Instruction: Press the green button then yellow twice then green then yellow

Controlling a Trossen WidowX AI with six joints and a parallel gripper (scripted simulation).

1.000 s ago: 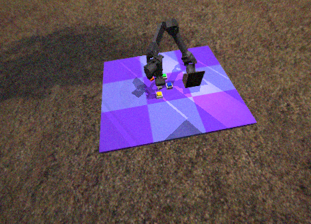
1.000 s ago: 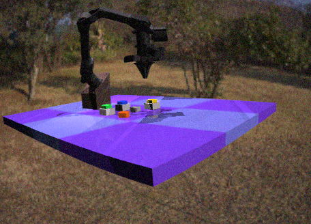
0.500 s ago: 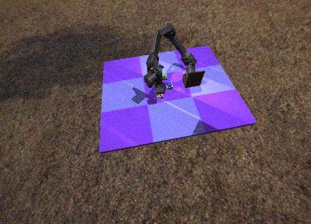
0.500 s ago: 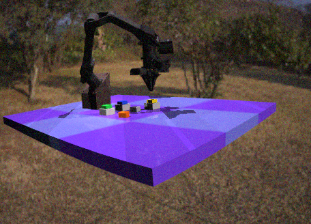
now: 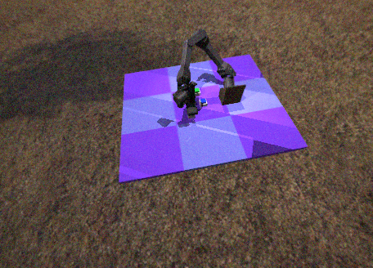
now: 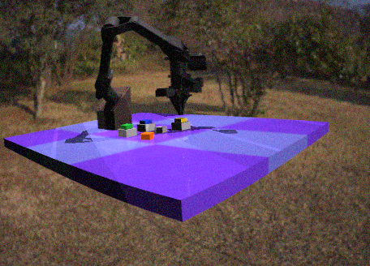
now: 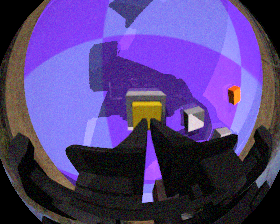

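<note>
The yellow button is 20 mm below my gripper tip. The rest, counted from my gripper tip: blue button: 90 mm behind, 90 mm to the right, 20 mm below; green button: 50 mm behind, 200 mm to the right, 20 mm below; orange block: 60 mm ahead, 190 mm to the right, 40 mm below.
</note>
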